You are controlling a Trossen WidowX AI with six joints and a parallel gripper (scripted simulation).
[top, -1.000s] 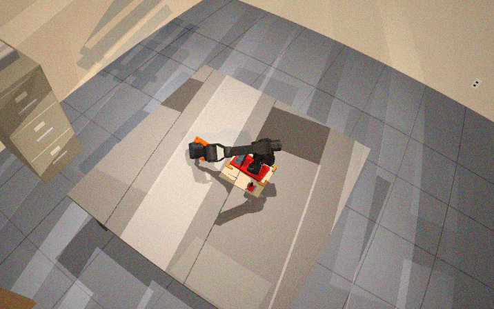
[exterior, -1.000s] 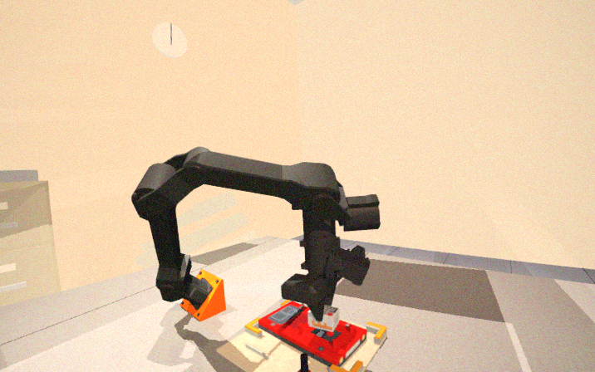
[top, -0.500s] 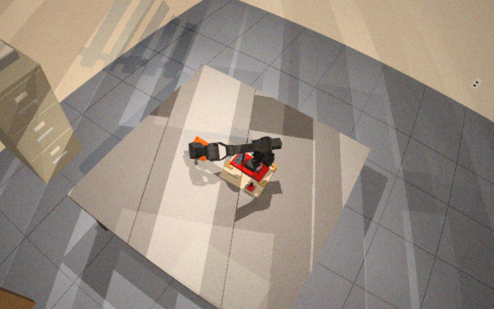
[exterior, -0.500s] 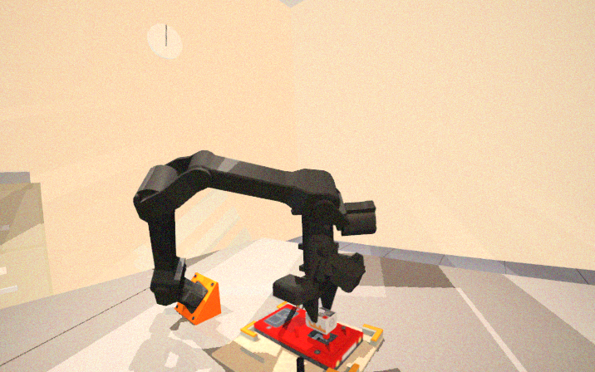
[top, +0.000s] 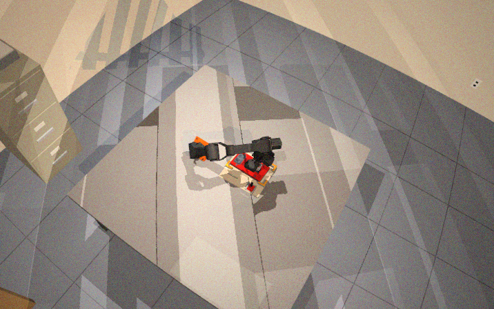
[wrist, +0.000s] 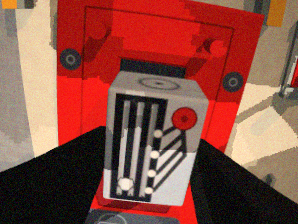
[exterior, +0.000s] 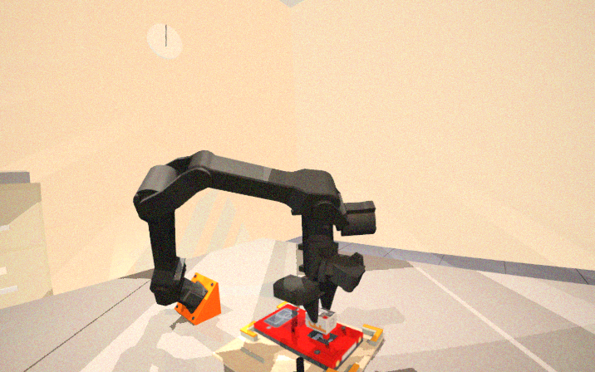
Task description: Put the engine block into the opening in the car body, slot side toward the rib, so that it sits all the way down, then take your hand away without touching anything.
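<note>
Right now my gripper tip is 1 cm above the engine block.
</note>
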